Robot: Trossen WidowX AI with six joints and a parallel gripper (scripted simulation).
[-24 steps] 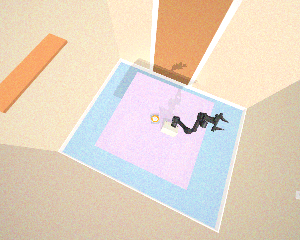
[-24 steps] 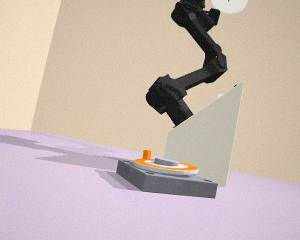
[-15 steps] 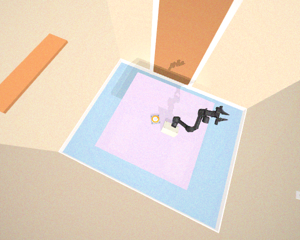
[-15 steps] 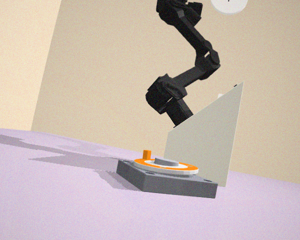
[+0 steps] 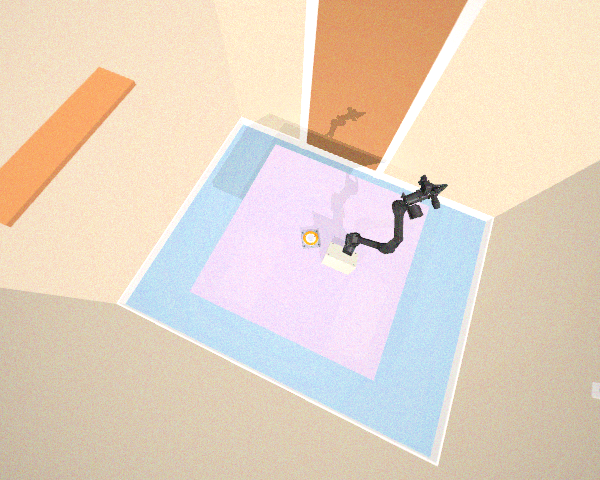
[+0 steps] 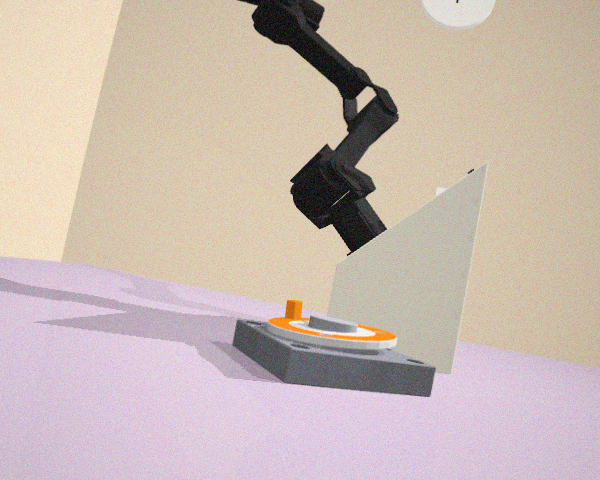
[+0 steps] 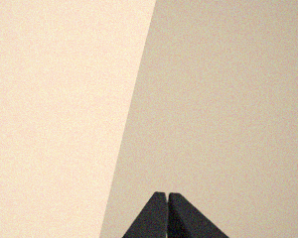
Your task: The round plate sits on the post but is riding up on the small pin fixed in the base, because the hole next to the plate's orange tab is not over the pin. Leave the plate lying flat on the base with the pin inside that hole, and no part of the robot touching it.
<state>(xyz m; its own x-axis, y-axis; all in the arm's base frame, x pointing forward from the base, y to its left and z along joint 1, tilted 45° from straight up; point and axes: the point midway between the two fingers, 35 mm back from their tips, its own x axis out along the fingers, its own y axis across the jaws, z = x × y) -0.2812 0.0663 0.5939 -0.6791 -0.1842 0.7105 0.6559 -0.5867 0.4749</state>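
Now: the round plate 510 mm ahead of my gripper tip, 380 mm to the left of it and 600 mm below it. Also, from my gripper tip: square grey base 520 mm ahead, 400 mm to the left, 620 mm below.
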